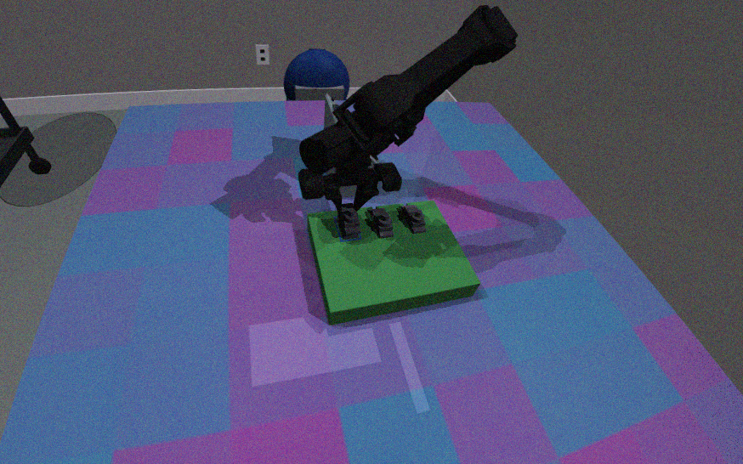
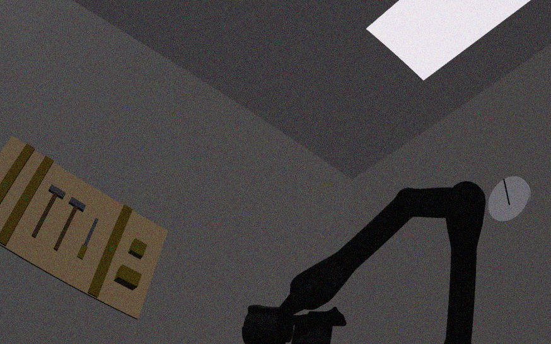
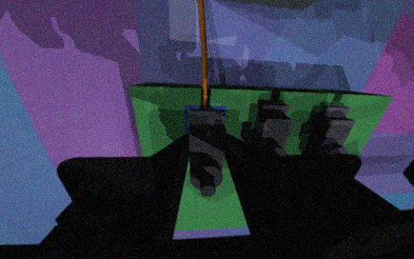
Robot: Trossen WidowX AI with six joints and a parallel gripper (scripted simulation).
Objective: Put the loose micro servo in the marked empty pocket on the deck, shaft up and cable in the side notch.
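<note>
Right now the green deck is 130 mm ahead of my gripper tip, 70 mm to the left of it and 60 mm below it.
</note>
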